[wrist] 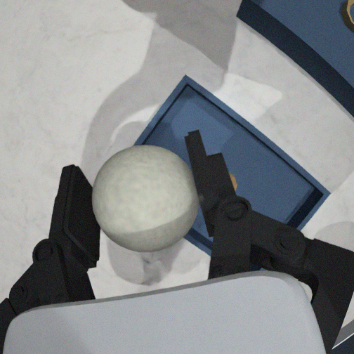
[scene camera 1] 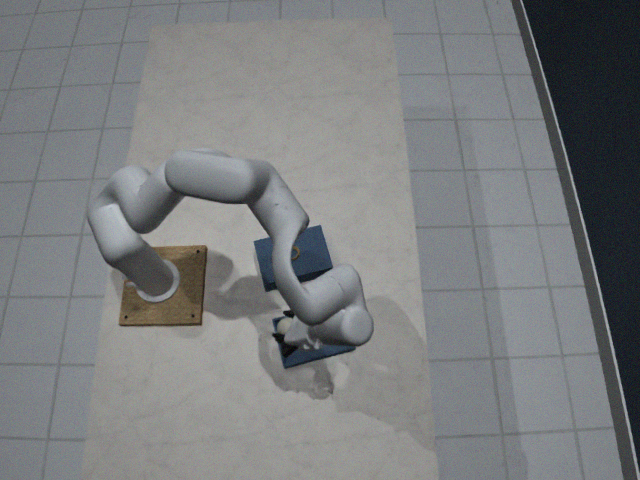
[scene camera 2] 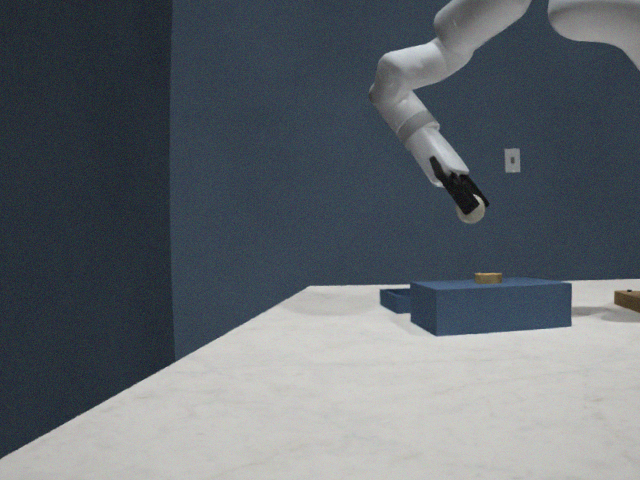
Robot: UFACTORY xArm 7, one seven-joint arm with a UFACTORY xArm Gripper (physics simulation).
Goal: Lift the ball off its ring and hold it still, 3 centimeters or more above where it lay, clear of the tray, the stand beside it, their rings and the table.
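Places are measured from the arm's base along level axes (x left, y back, z up), in centimetres.
Pixels of known places: gripper, between the fingertips: (scene camera 1: 282, 326) (scene camera 2: 478, 210); arm's base, origin of its link: (scene camera 1: 158, 281).
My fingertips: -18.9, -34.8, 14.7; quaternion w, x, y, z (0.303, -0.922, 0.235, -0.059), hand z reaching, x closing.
Ahead of a thing's pixels: the offset from my fingertips to its top centre, as dx, dy, dz. "spot": to the spot under its first point. Level surfaces: height alone.
The pale ball @[-0.7, -1.3, +2.9] (scene camera 1: 284, 324) (scene camera 2: 471, 210) (wrist: 145, 198) is between the two black fingers of my gripper (scene camera 1: 283, 326) (scene camera 2: 477, 207) (wrist: 137, 168), which is shut on it. In scene camera 2 the ball hangs in the air, well above the blue tray @[+1.2, -7.0, -13.7] (scene camera 2: 393, 302) (scene camera 1: 316, 357) (wrist: 250, 130) and the blue stand (scene camera 2: 504, 310) (scene camera 1: 315, 242) (wrist: 310, 35), touching neither. The tray's ring (wrist: 233, 181) shows partly behind the right finger in the wrist view. The stand's ring @[spot: +24.5, -3.2, -10.0] (scene camera 2: 488, 278) (scene camera 1: 298, 252) sits bare on its top.
The stand is the taller block beside the tray, with a gap of table between them. The arm's base stands on a wooden plate (scene camera 1: 183, 310) (scene camera 2: 628, 299) on the pale table @[dz -16.6] (scene camera 1: 258, 77). The arm passes over part of the stand in scene camera 1.
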